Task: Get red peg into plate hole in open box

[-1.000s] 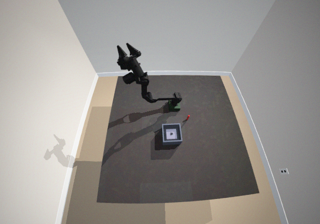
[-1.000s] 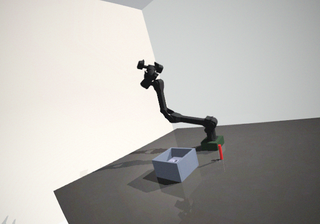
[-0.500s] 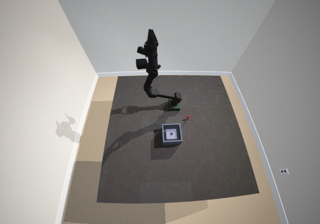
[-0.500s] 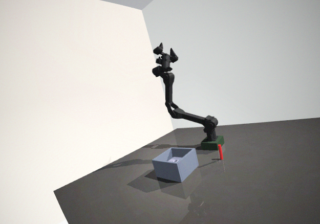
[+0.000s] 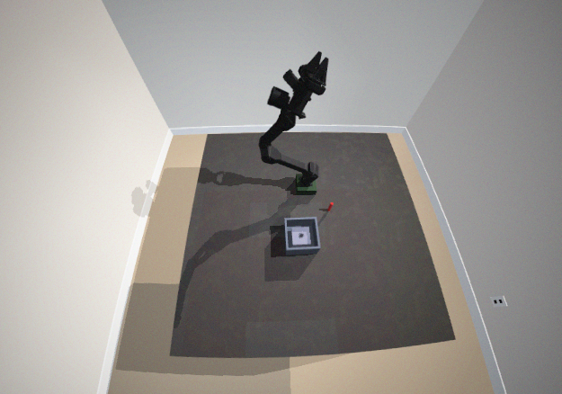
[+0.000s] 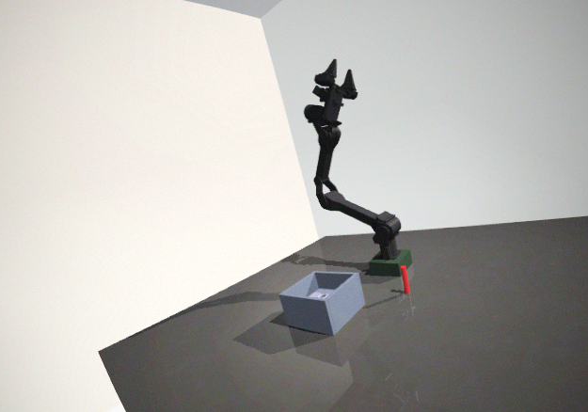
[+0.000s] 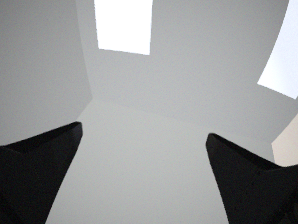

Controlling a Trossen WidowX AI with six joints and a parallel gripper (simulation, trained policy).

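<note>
My gripper tip is now 200 mm short of the red peg, 120 mm to the right of it and 690 mm above it. Round my gripper tip: blue-grey box 350 mm ahead, 70 mm to the right, 710 mm below; pale plate 350 mm ahead, 70 mm to the right, 690 mm below.
</note>
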